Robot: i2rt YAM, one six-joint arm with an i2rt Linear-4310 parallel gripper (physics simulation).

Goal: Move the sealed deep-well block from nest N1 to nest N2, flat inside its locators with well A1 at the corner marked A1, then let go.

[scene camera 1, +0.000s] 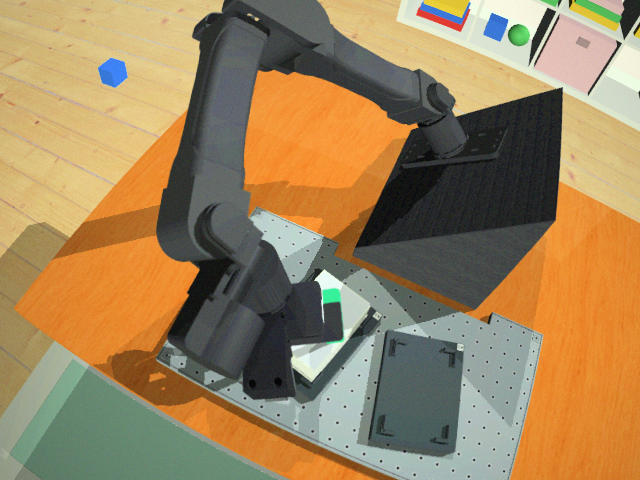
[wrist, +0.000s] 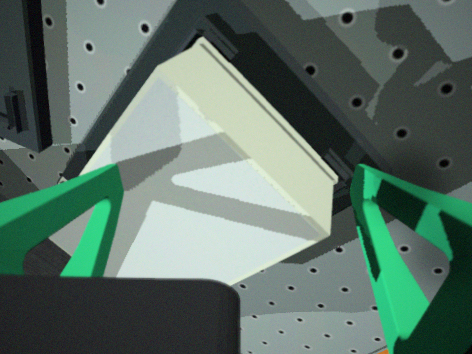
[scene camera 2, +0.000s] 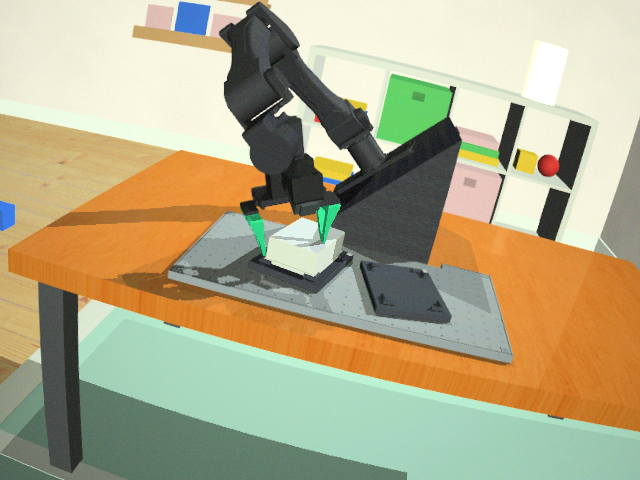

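Where they show: gripper, fingertip midpoint: (scene camera 1: 294, 342) (wrist: 236, 177) (scene camera 2: 293, 248); arm's base at its link origin: (scene camera 1: 453, 150) (scene camera 2: 377, 169).
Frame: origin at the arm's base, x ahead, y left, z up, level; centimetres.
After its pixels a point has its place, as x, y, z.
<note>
The cream deep-well block (scene camera 1: 354, 304) @[31.9, -1.2, -4.7] (scene camera 2: 292, 254) @[42.6, -4.7, -6.2] (wrist: 210, 160) @[41.4, -3.9, -4.7] sits on the dark nest N1 (scene camera 1: 315, 391) @[44.0, 0.5, -8.8] (scene camera 2: 310, 285) @[45.1, -0.4, -9.1] (wrist: 300, 110) @[43.4, -5.7, -8.8], with no clear tilt. My gripper (scene camera 2: 294, 248) @[40.6, -5.2, -6.0] (wrist: 236, 177) @[40.6, -5.2, -6.0] is open, with its green fingers low around the block. In the wrist view the left fingertip overlaps the block's top and the right one is off its near corner; the block's edges run diagonally to the fingers. The arm hides part of the block in scene camera 1. Nest N2 (scene camera 1: 418, 392) @[36.8, 12.8, -8.8] (scene camera 2: 405, 291) @[37.9, 13.4, -8.8] (wrist: 15, 55) @[36.0, 7.4, -8.8] is empty; its A1 label (scene camera 1: 460, 347) @[27.3, 15.5, -8.8] is at a corner.
Both nests are on a perforated grey plate (scene camera 1: 341, 413) @[44.5, 5.0, -10.0] (scene camera 2: 480, 335) @[43.1, 26.4, -10.0] on the orange table (scene camera 1: 584, 310) @[6.7, 35.6, -11.3] (scene camera 2: 558, 310) @[21.3, 42.7, -11.3]. The black wedge-shaped arm mount (scene camera 1: 465, 232) @[19.4, 7.1, 4.8] (scene camera 2: 398, 211) @[19.5, 7.9, -2.0] rises behind the plate. N2 is close beside N1, with a narrow gap between.
</note>
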